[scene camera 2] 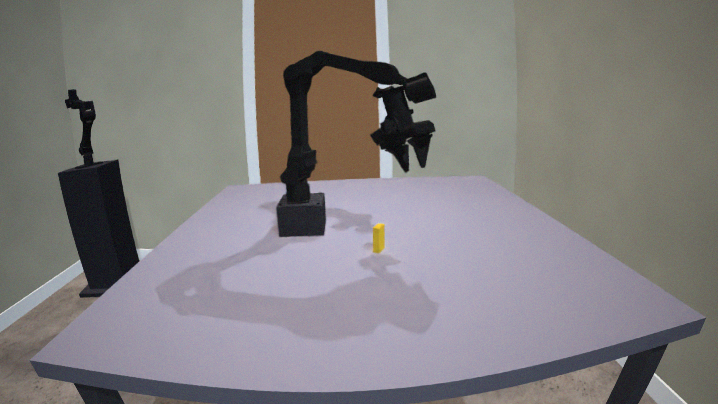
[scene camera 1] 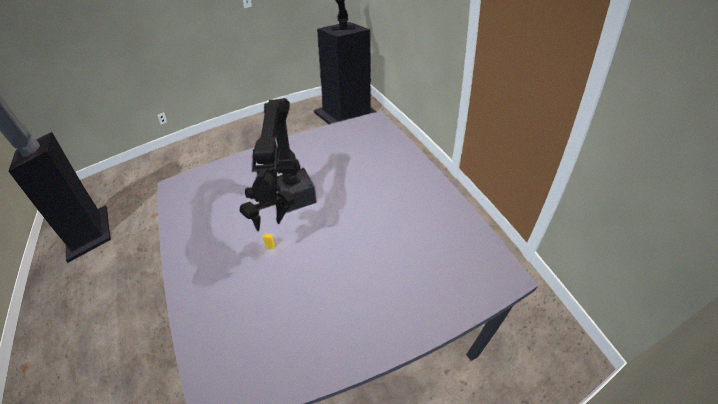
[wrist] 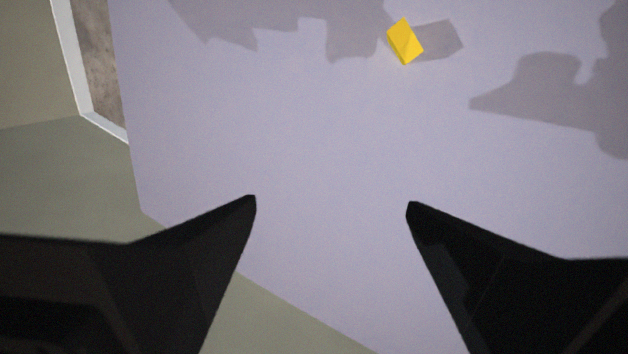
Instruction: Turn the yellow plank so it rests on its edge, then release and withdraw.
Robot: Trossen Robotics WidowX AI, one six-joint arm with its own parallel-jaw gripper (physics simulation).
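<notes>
The yellow plank stands upright on the table. It looks taller than wide in the second scene view, and it shows near the top of the wrist view, right of centre. My gripper is open, with its fingers pointing down and a wide gap between them. It hangs well above the table, apart from the plank. No part of the plank is hidden by the fingers in the wrist view.
The arm's black base box stands on the table near the plank. Black pedestals stand on the floor beyond the table; one bears another small arm. Shadows of my arm lie across the table around the plank.
</notes>
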